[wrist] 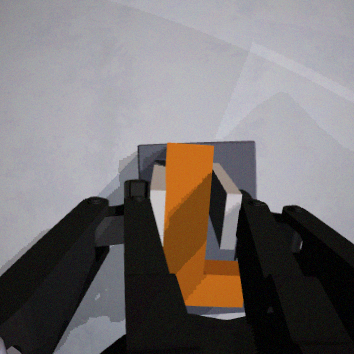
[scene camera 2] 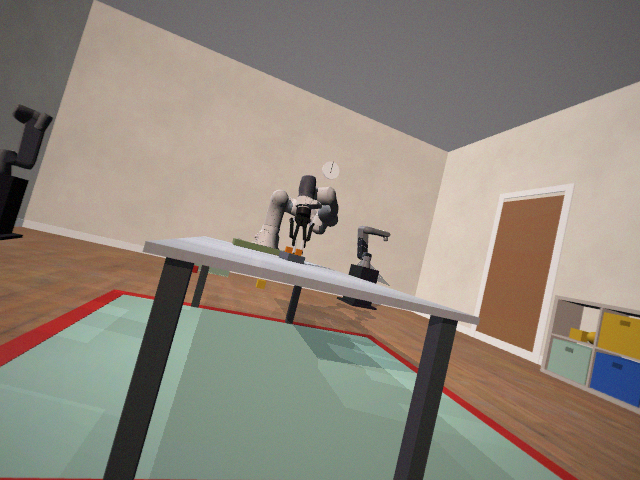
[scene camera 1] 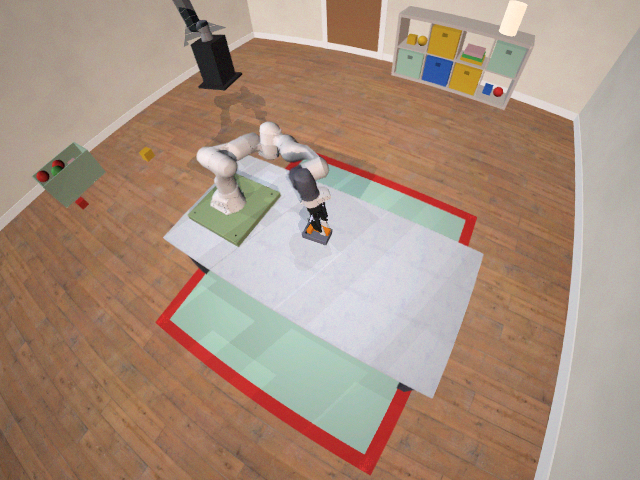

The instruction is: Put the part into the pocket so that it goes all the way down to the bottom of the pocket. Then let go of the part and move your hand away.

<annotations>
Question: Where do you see a pocket block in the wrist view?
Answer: At 238,158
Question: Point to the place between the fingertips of the gripper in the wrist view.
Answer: At 185,181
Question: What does the gripper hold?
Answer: An orange L-shaped part.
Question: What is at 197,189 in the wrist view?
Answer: An orange L-shaped part.
</annotations>
